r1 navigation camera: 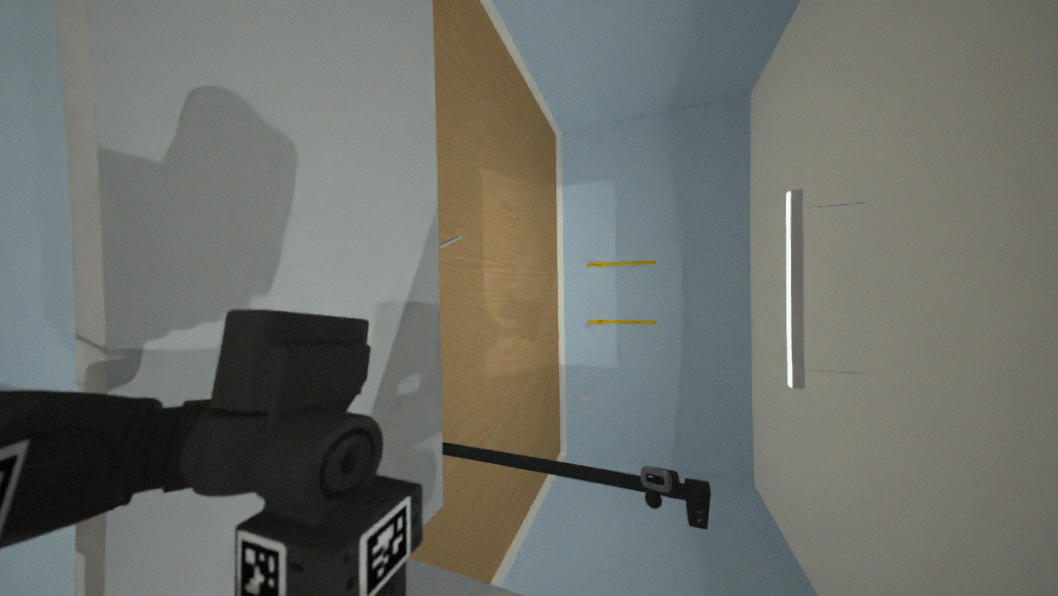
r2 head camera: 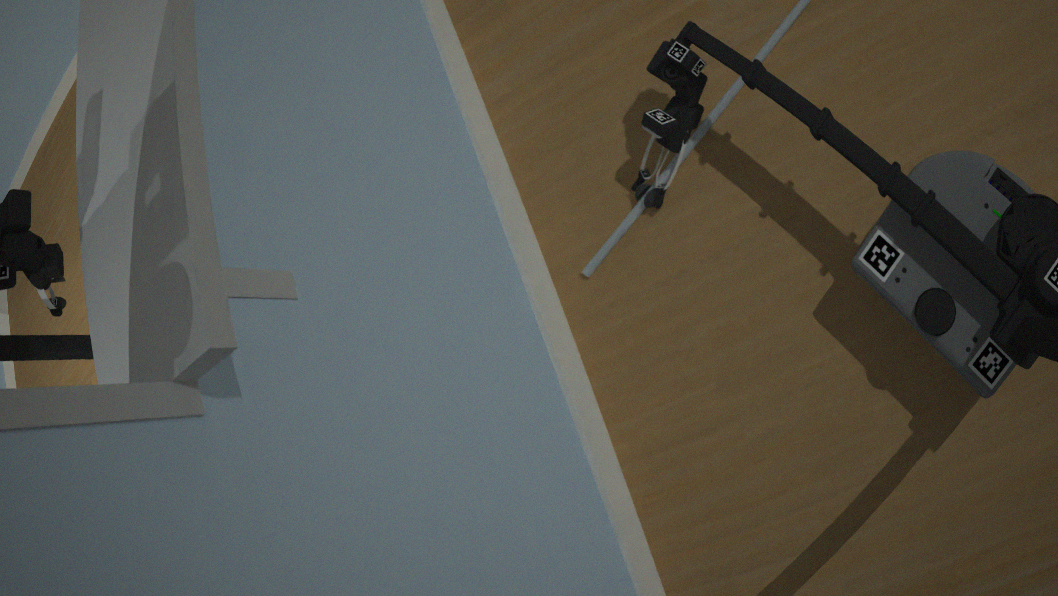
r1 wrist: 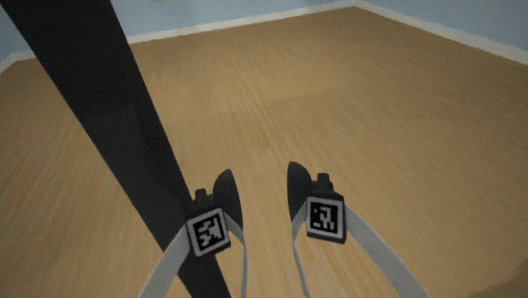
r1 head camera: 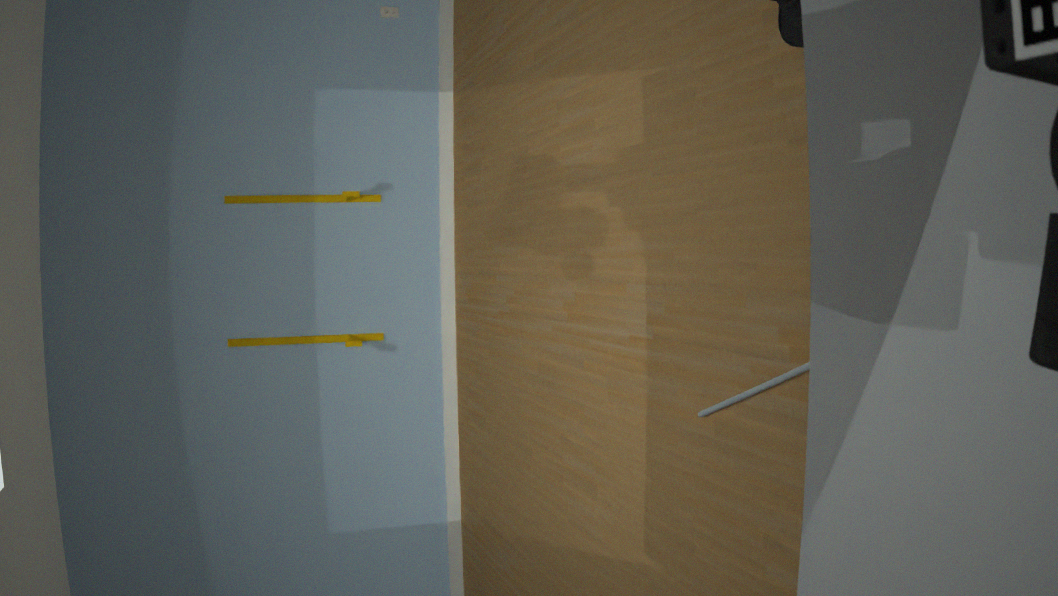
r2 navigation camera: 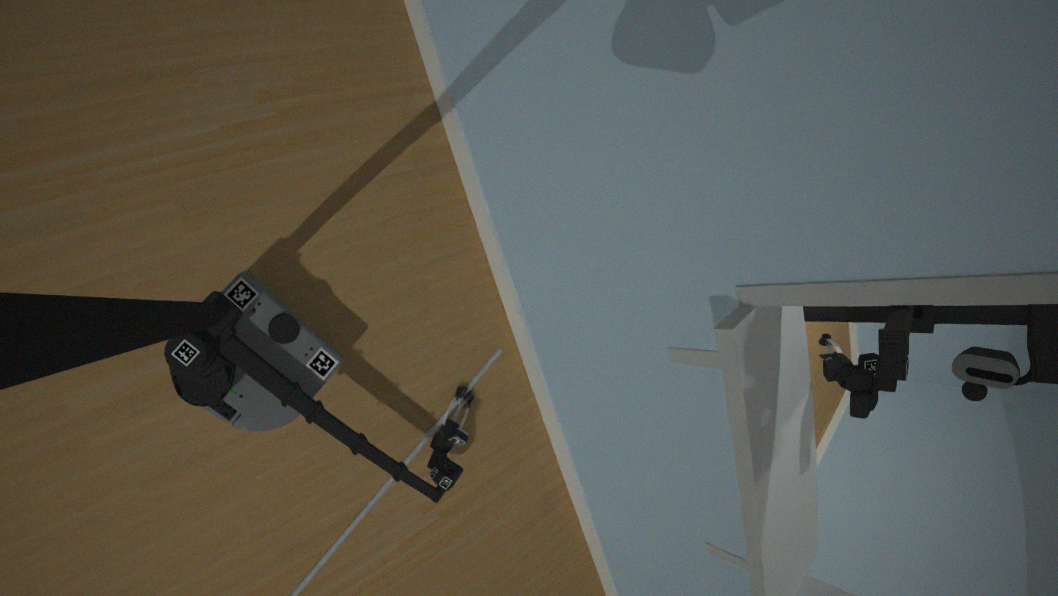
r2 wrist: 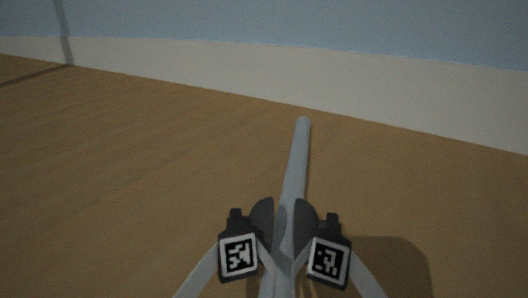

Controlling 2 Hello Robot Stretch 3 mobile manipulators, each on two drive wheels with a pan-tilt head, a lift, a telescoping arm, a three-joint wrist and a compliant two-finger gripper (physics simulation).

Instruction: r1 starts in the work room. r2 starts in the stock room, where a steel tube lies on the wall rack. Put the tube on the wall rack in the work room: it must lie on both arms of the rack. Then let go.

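Observation:
The steel tube is a long pale grey rod lying low at the floor, one end near the skirting. The r2 gripper is shut on it, a little in from that end. A wall rack's two yellow arms, upper and lower in the r1 head view, hold no tube. The r1 gripper is open and empty, on the other side of the partition from r2. The tube's far end is hidden in the r1 views.
A pale partition with an opening stands between the robots. A short ledge juts from it. The r2 mast rises beyond it. The r2 base stands beside the tube. A dark post crosses the r1 wrist view.

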